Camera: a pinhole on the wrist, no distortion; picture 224 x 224 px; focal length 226.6 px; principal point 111.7 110.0 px. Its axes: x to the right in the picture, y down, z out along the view. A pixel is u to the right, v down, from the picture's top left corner.
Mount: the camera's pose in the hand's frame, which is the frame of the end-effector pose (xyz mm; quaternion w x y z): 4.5 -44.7 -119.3 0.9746 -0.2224 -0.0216 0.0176
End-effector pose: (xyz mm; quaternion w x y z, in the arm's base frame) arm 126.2 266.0 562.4 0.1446 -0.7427 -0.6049 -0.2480
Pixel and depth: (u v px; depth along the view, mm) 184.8 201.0 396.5
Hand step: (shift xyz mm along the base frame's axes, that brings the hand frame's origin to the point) 316.9 116.3 -61.9
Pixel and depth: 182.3 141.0 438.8
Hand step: 265.4 181.7 -131.0
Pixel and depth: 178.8 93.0 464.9
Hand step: 206.3 233.5 -190.3
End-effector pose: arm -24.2 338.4 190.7 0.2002 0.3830 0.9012 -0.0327
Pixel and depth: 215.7 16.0 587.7
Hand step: 20.7 59.6 -578.1
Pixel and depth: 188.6 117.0 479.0
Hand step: 143.9 159.4 -323.1
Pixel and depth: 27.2 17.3 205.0
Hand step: 58.8 -99.8 -63.3
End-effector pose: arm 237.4 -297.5 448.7 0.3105 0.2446 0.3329 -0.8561
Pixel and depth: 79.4 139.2 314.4
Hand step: 95.9 -157.1 78.2
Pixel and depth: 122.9 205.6 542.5
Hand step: 219.6 -427.4 13.0
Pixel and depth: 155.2 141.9 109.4
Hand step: 4.3 1.9 -37.2
